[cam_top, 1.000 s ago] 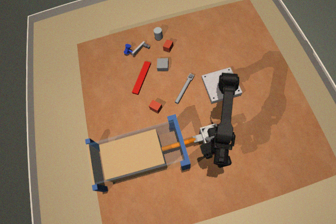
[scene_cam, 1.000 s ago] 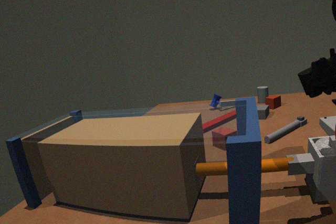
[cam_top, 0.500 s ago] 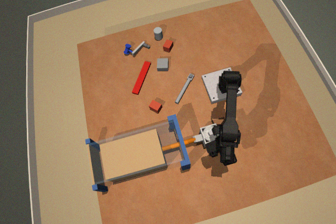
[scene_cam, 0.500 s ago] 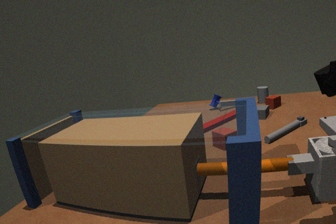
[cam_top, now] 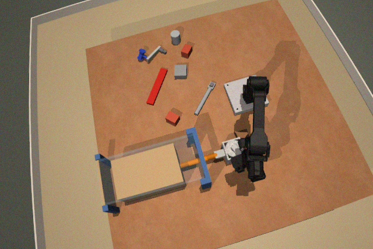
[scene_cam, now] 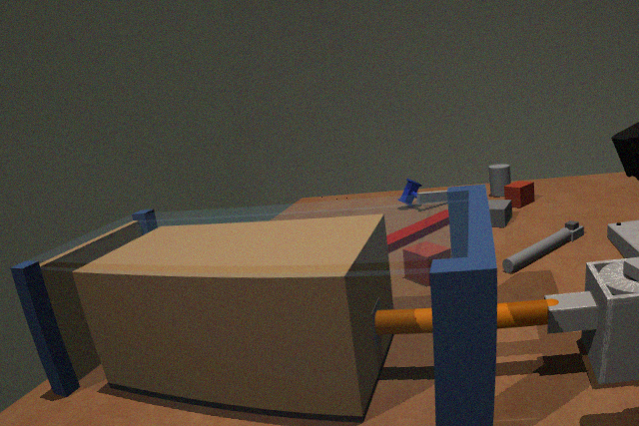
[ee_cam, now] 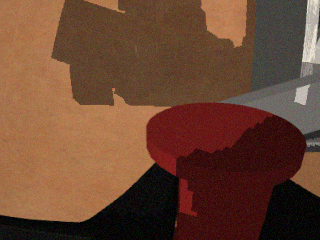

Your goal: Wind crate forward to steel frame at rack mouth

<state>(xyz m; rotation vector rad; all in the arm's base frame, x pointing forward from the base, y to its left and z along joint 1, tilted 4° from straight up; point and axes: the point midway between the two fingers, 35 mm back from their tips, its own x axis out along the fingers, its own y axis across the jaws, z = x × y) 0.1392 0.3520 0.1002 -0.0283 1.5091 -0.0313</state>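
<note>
My gripper tip is now 40 mm to the left of the winch handle, 10 mm short of it and 10 mm above it. Also, from my gripper tip: red knob: 20 mm above; grey winch: 100 mm to the right, 90 mm below, 20 mm ahead; blue frame: 190 mm ahead, 90 mm to the right, 10 mm below.
</note>
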